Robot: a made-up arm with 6 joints.
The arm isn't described. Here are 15 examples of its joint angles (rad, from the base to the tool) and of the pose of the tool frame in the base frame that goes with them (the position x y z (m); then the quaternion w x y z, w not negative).
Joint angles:
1: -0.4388 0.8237 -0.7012 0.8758 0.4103 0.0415
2: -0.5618 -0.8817 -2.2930 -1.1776 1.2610 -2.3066
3: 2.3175 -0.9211 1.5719 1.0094 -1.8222 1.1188
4: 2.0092 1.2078 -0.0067 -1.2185 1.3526 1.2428
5: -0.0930 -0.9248 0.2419 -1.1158 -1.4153 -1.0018
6: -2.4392 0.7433 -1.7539 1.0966 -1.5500 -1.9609
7: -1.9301 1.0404 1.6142 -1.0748 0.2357 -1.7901
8: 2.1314 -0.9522 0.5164 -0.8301 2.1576 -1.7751
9: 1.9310 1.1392 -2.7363 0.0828 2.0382 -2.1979
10: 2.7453 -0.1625 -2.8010 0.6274 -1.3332 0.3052
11: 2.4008 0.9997 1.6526 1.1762 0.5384 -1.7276
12: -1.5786 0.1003 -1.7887 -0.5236 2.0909 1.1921
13: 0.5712 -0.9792 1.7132 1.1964 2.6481 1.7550
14: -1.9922 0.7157 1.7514 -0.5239 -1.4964 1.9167
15: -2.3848 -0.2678 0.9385 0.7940 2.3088 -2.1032
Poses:
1: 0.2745 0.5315 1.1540 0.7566 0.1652 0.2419 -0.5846
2: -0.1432 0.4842 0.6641 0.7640 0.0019 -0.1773 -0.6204
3: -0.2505 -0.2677 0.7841 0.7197 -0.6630 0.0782 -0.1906
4: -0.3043 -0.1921 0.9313 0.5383 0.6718 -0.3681 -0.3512
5: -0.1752 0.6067 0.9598 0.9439 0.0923 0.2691 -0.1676
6: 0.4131 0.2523 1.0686 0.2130 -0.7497 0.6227 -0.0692
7: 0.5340 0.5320 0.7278 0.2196 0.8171 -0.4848 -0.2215
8: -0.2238 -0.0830 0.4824 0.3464 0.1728 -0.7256 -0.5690
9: -0.3252 0.1977 1.1010 0.3116 -0.9383 -0.1145 0.0968
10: 0.0491 -0.0869 0.7231 0.3491 -0.0647 0.7351 -0.5776
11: -0.0688 -0.5508 0.6341 0.7208 0.1650 -0.6413 0.2046
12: 0.4145 0.2197 0.9594 0.9906 -0.0115 -0.0525 0.1261
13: -0.2372 0.5122 0.8608 0.7788 -0.5251 -0.2622 -0.2215
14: 0.5304 0.0455 0.6638 0.9370 0.1718 -0.1544 -0.2621
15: 0.2869 -0.2331 0.6453 0.9135 0.3520 -0.1132 -0.1698
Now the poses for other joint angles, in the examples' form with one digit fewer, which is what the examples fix.
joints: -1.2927 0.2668 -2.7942 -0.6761 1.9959 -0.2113
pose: 0.138 0.357 0.933 0.915 0.109 -0.123 -0.367
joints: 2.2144 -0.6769 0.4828 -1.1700 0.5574 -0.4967
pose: -0.277 -0.425 0.725 0.429 -0.306 -0.691 0.495
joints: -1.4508 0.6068 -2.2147 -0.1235 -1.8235 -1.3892
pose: 0.174 0.443 0.796 0.077 -0.956 0.117 -0.257
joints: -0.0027 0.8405 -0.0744 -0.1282 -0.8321 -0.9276
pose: 0.083 0.704 1.202 0.695 -0.076 0.622 -0.352
